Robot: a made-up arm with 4 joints.
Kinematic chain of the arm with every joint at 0, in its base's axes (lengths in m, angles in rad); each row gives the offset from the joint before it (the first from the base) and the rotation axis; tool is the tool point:
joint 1: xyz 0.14 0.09 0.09 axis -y
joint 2: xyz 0 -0.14 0.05 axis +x
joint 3: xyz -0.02 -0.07 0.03 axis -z
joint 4: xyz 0.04 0 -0.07 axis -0.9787 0.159 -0.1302
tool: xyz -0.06 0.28 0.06
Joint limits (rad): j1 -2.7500..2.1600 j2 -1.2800..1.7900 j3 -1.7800..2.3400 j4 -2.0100..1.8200
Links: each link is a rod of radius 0.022 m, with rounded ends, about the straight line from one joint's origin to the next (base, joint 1, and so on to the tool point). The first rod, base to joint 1, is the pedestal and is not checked.
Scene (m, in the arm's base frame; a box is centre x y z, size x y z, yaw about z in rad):
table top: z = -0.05
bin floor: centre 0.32 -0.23 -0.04 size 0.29 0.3 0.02 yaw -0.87
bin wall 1: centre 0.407 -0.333 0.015 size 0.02 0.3 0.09 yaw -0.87
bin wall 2: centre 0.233 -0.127 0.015 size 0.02 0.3 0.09 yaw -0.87
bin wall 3: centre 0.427 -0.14 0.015 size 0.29 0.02 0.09 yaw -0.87
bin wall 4: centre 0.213 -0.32 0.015 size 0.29 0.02 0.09 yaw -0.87
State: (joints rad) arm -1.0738 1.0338 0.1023 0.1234
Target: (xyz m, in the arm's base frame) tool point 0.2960 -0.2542 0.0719
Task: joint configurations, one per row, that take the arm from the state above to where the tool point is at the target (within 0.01 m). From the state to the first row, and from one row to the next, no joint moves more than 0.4 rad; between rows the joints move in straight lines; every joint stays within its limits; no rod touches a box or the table.
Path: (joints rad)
1: -0.7348 0.9141 0.0970 -0.0671
2: -0.3958 0.7943 0.0918 -0.2576
3: -0.0567 0.6746 0.0865 -0.4481
4: 0.2823 0.5549 0.0812 -0.6386
5: 0.6213 0.4351 0.0759 -0.8291
6: 0.9603 0.3154 0.0707 -1.0196
7: 0.9497 0.0495 0.1969 -0.6837
8: 0.9390 -0.2164 0.3231 -0.3478
9: 0.9284 -0.4823 0.4493 -0.0119
10: 0.9177 -0.7482 0.5755 0.3240
11: 0.9071 -1.0141 0.7017 0.6599
12: 0.8964 -1.2800 0.8279 0.9958
13: 0.6140 -1.2800 0.6940 1.0204

